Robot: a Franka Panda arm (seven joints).
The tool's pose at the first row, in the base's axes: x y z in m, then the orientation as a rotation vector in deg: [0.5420 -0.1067 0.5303 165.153 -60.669 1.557]
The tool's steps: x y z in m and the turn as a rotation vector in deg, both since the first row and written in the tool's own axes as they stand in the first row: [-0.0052 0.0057 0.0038 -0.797 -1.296 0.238]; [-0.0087 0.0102 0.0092 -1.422 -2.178 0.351]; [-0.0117 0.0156 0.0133 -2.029 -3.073 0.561]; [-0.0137 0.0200 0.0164 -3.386 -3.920 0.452]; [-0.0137 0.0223 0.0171 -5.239 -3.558 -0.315]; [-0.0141 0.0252 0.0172 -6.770 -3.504 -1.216]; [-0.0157 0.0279 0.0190 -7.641 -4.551 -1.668]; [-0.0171 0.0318 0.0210 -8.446 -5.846 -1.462]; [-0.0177 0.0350 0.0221 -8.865 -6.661 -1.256]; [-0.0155 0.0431 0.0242 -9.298 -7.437 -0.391]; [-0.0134 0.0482 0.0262 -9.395 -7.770 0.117]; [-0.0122 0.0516 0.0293 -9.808 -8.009 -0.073]
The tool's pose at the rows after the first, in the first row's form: [0.5343 -0.1079 0.5266 164.722 -60.990 -0.719]; [0.5287 -0.1095 0.5214 164.365 -61.106 -2.309]; [0.5229 -0.1120 0.5175 163.963 -61.364 -3.898]; [0.5185 -0.1142 0.5146 163.024 -60.923 -5.803]; [0.5170 -0.1160 0.5140 161.644 -59.219 -6.237]; [0.5148 -0.1180 0.5141 160.687 -57.483 -6.949]; [0.5118 -0.1191 0.5124 160.374 -56.733 -8.867]; [0.5082 -0.1213 0.5106 159.838 -56.955 -11.060]; [0.5057 -0.1235 0.5096 159.532 -57.222 -12.392]; [0.5021 -0.1312 0.5081 158.867 -58.397 -13.639]; [0.5004 -0.1366 0.5065 158.589 -59.118 -14.127]; [0.4991 -0.1402 0.5037 158.351 -58.753 -14.657]
